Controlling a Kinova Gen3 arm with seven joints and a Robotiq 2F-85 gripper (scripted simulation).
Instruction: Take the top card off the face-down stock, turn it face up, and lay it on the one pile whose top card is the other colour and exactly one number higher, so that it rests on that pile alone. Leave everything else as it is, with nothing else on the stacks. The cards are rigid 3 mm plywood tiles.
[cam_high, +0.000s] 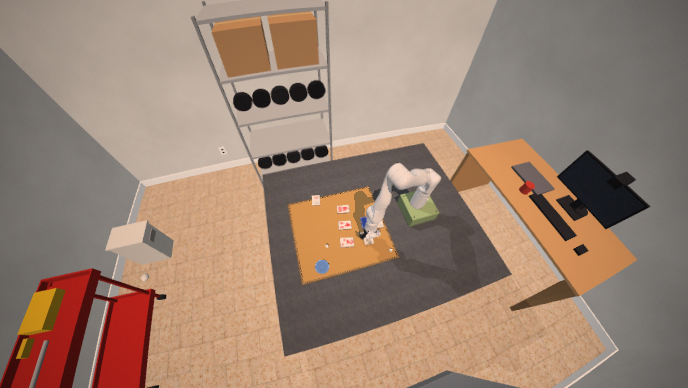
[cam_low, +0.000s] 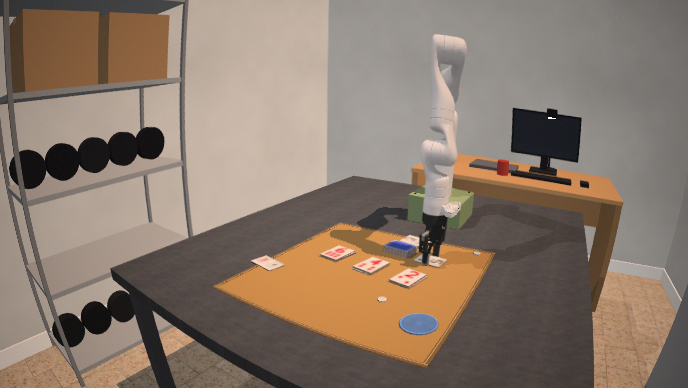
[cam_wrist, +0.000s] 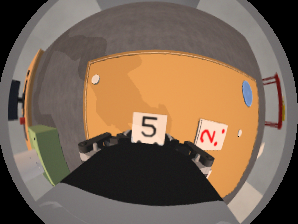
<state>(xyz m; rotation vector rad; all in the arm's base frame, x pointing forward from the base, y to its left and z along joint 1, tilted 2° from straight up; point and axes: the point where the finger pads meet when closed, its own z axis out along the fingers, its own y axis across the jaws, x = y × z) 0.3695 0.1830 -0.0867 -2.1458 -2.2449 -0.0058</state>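
Now: hand 18 cm short of the orange mat, 9 cm to the left of it and 3 cm above it.
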